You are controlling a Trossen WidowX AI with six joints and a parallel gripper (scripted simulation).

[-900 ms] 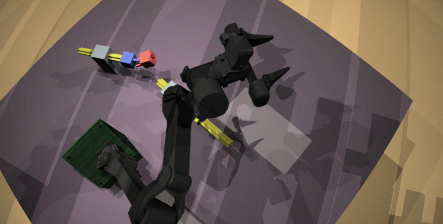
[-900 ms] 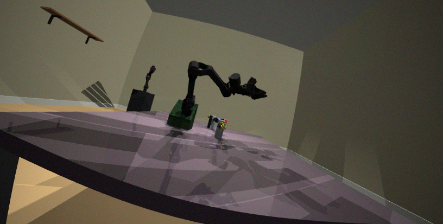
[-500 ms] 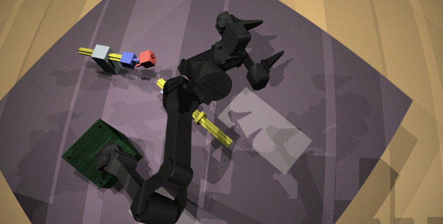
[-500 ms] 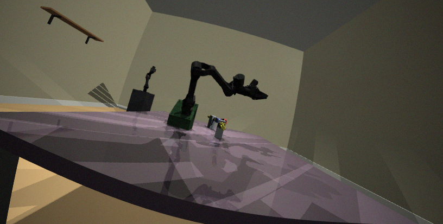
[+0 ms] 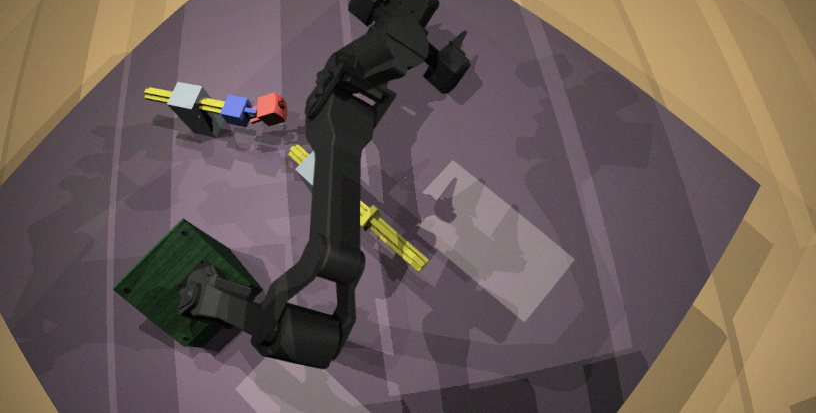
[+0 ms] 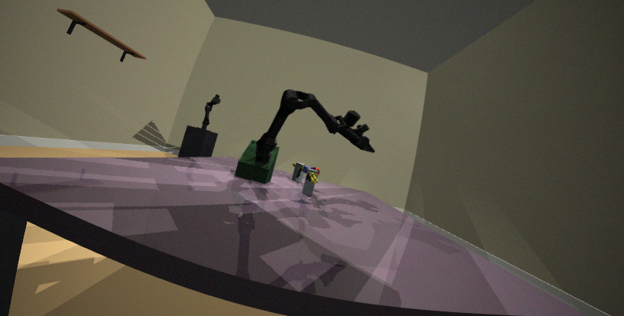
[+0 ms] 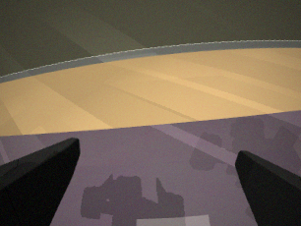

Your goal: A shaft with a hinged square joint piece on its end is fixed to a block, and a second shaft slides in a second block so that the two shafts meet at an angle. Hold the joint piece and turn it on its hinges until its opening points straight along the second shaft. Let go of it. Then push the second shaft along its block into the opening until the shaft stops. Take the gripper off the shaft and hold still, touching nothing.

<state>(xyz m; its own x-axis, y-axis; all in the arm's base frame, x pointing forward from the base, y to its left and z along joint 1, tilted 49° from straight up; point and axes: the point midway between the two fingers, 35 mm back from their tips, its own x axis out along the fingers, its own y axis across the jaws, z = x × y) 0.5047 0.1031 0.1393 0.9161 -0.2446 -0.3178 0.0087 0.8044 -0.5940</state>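
The red joint piece lies 240 mm behind my gripper tip, 190 mm to the left of it and 190 mm below it.
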